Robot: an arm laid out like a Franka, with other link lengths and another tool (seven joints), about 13 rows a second.
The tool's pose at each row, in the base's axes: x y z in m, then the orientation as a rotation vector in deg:
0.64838, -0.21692, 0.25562, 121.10, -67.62, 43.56
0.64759, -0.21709, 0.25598, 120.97, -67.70, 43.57
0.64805, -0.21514, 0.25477, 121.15, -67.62, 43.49
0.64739, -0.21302, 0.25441, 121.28, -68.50, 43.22
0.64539, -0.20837, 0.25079, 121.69, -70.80, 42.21
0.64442, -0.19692, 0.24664, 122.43, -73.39, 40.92
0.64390, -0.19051, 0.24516, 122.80, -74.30, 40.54
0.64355, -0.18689, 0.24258, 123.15, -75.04, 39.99
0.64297, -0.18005, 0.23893, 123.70, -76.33, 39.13
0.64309, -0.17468, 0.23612, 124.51, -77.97, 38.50
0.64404, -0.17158, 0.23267, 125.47, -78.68, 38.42
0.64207, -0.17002, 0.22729, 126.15, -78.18, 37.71
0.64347, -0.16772, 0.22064, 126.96, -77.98, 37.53
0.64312, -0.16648, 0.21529, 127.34, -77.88, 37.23
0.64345, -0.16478, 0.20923, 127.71, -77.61, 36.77
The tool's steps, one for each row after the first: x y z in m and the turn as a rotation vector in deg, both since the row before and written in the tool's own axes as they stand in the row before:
0.00000, 0.00084, -0.00026, -0.09, 0.04, 0.08
-0.00171, -0.00150, -0.00054, 0.09, -0.10, -0.11
-0.00169, -0.00041, -0.00143, 0.03, -0.54, 0.52
-0.00600, -0.00098, -0.00131, 0.00, -1.61, 1.27
-0.00992, -0.00467, -0.00540, 0.17, -2.03, 1.34
-0.00513, -0.00236, -0.00341, 0.19, -0.74, 0.47
-0.00413, -0.00156, -0.00064, 0.07, -0.74, 0.31
-0.00699, -0.00278, -0.00198, 0.14, -1.21, 0.58
-0.00528, -0.00264, -0.00139, 0.52, -1.37, 0.83
-0.00391, -0.00255, 0.00081, 0.78, -0.82, 0.29
-0.00517, 0.00050, 0.00288, 0.03, -0.50, -0.63
-0.00511, -0.00308, 0.00398, 0.46, -0.43, -0.33
-0.00424, -0.00089, 0.00339, 0.10, -0.30, -0.21
-0.00469, -0.00180, 0.00380, -0.02, -0.31, -0.35

